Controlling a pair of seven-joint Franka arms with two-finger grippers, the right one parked.
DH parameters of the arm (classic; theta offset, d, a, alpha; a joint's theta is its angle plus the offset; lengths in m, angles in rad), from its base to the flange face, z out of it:
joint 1: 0 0.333 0 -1.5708
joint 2: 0 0 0 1.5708
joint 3: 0 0.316 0.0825 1.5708
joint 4: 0 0 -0.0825 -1.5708
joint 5: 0 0.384 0 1.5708
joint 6: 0 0 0.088 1.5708
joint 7: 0 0.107 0 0
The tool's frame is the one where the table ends.
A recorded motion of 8 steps. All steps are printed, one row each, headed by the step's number.
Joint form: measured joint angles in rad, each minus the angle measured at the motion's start. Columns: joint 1, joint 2, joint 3, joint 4, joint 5, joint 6, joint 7.
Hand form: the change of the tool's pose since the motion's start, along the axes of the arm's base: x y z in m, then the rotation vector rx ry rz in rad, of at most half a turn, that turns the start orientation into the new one. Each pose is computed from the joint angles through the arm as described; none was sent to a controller.
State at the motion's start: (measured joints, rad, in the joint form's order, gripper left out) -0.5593 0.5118 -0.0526 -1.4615 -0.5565 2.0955 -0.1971
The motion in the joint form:
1: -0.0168 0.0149 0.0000 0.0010 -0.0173 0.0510 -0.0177
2: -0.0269 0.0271 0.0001 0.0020 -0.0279 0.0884 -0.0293
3: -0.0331 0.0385 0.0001 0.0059 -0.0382 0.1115 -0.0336
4: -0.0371 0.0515 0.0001 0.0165 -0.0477 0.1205 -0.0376
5: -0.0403 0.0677 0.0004 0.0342 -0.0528 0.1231 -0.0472
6: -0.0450 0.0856 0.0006 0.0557 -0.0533 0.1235 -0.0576
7: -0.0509 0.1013 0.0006 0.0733 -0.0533 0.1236 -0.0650
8: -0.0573 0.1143 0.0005 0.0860 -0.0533 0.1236 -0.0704
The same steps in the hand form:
1: -0.0008 -0.0104 -0.0056 -0.0189 -0.0110 0.0314
2: -0.0004 -0.0165 -0.0106 -0.0307 -0.0197 0.0551
3: 0.0004 -0.0208 -0.0148 -0.0406 -0.0238 0.0692
4: 0.0016 -0.0245 -0.0181 -0.0487 -0.0212 0.0778
5: 0.0037 -0.0284 -0.0210 -0.0534 -0.0161 0.0871
6: 0.0055 -0.0335 -0.0235 -0.0557 -0.0130 0.0924
7: 0.0059 -0.0389 -0.0264 -0.0567 -0.0100 0.0933
8: 0.0051 -0.0441 -0.0298 -0.0565 -0.0064 0.0918

